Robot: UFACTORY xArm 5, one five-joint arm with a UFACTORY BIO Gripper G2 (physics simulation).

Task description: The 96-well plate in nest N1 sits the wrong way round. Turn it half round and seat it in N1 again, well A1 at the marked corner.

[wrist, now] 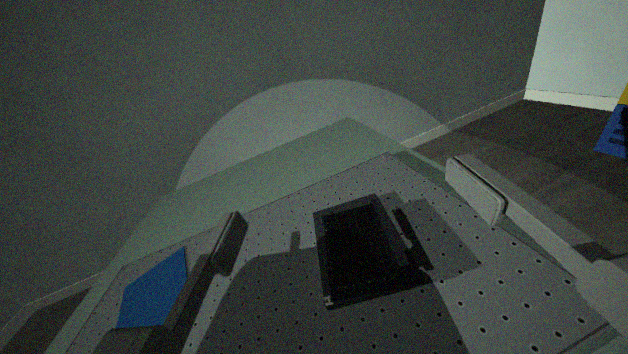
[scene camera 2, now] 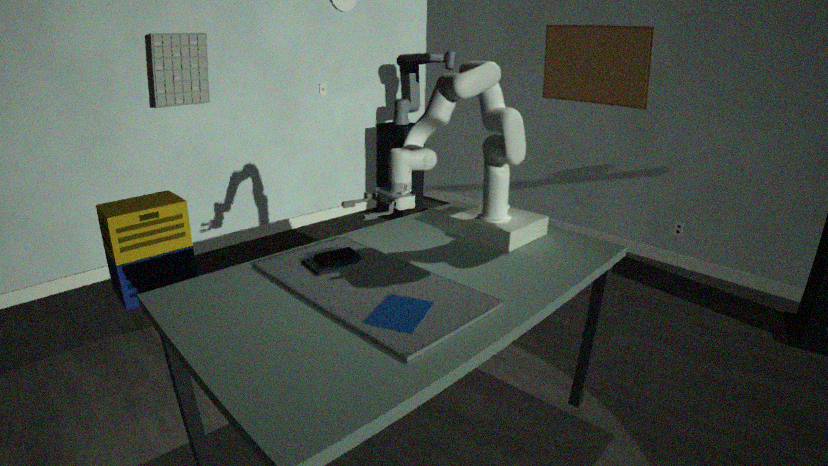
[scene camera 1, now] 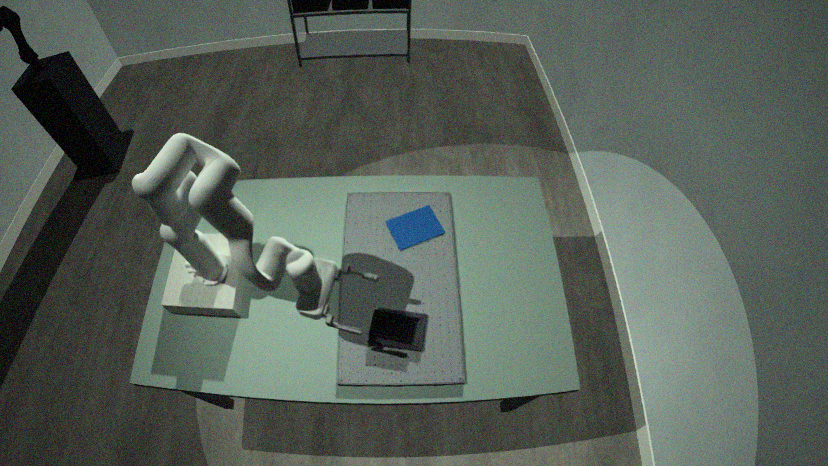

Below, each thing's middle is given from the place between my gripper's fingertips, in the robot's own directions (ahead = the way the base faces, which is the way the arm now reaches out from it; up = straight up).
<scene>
I see the black 96-well plate [scene camera 1: 387,325] 50 mm ahead of my hand, 20 mm to the right of it and 140 mm below it. The rest, counted from my hand: flat blue rectangle [scene camera 2: 400,313] (190 mm ahead, 330 mm to the left, 160 mm below); then dark grey nest [wrist: 416,278] (70 mm ahead, 30 mm to the right, 160 mm below).
</scene>
